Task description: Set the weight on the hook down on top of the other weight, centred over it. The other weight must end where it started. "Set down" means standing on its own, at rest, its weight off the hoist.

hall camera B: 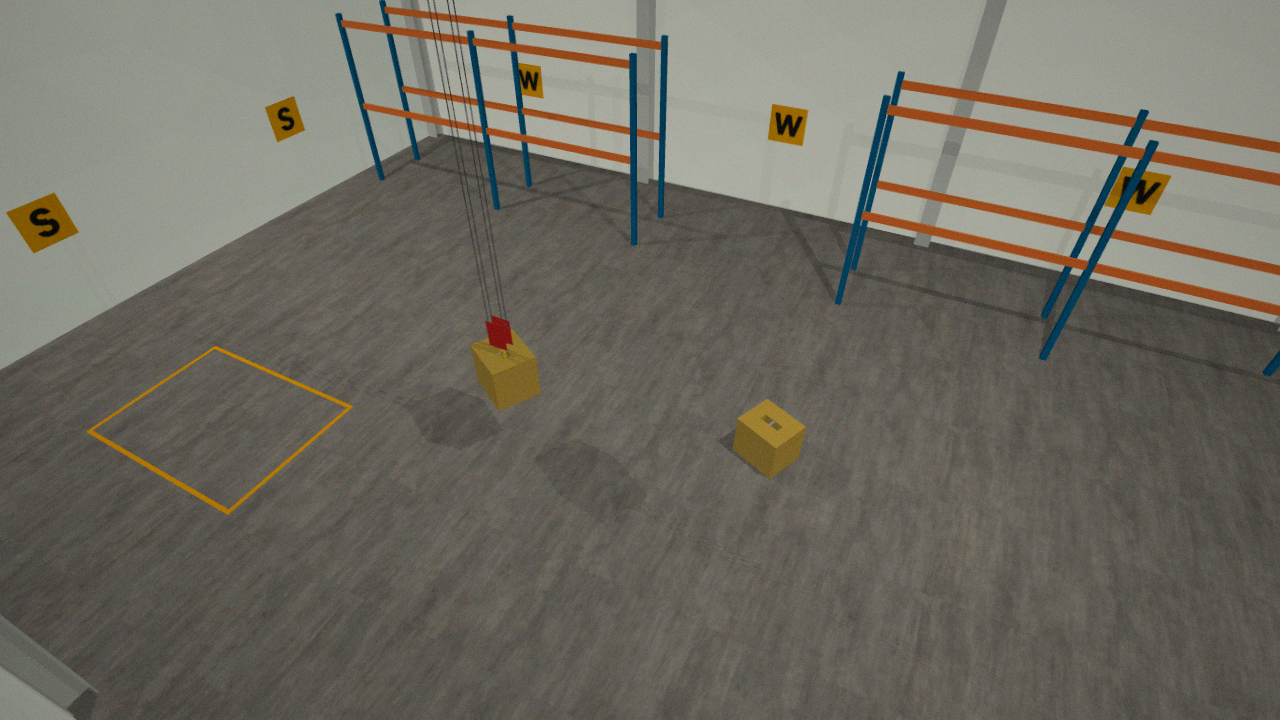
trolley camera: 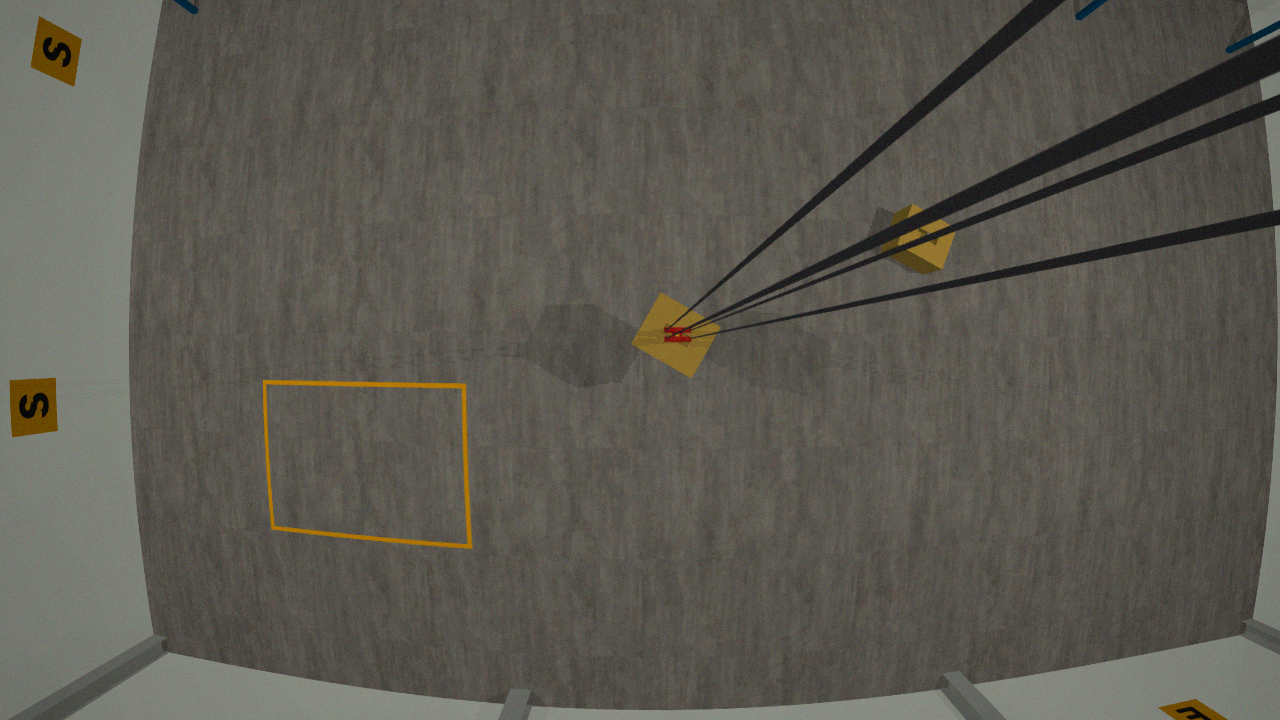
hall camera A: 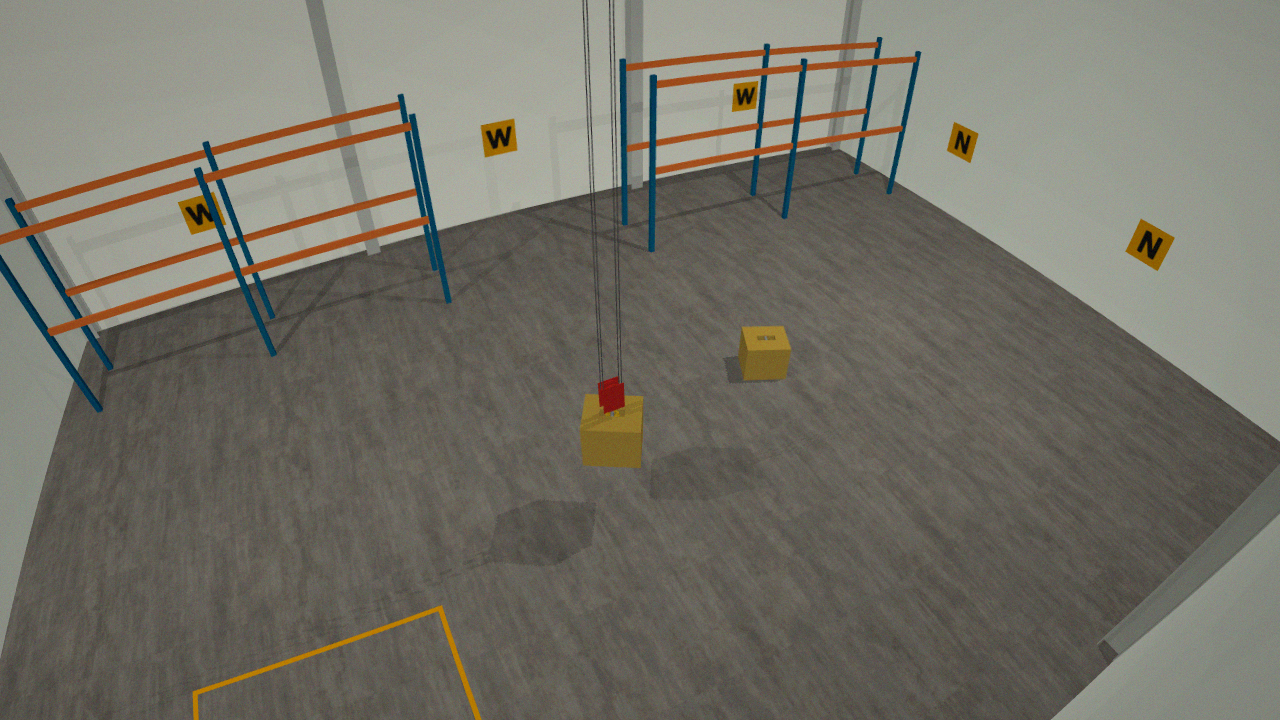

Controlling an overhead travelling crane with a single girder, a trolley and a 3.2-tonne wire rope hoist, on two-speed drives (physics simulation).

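Note:
The hook under the red hook block (hall camera A: 612,411) (hall camera B: 504,353) (trolley camera: 677,334) is shut on a yellow box-shaped weight (hall camera A: 612,447) (hall camera B: 508,385) (trolley camera: 689,359), which hangs upright above the floor with dark shadows on both sides. The other yellow weight (hall camera A: 765,364) (hall camera B: 768,449) (trolley camera: 938,249) stands on the floor, apart from the hanging one. It is to the right and farther back in the hall camera A view, to the right and nearer in the hall camera B view, and to the upper right in the trolley view, where ropes cross in front of it.
An orange marked rectangle (hall camera A: 317,650) (hall camera B: 282,377) (trolley camera: 364,384) lies on the floor on the far side of the hanging weight from the other weight. Two blue and orange racks, one (hall camera A: 234,259) (hall camera B: 862,197) and another (hall camera A: 652,161) (hall camera B: 633,147), stand along the W wall.

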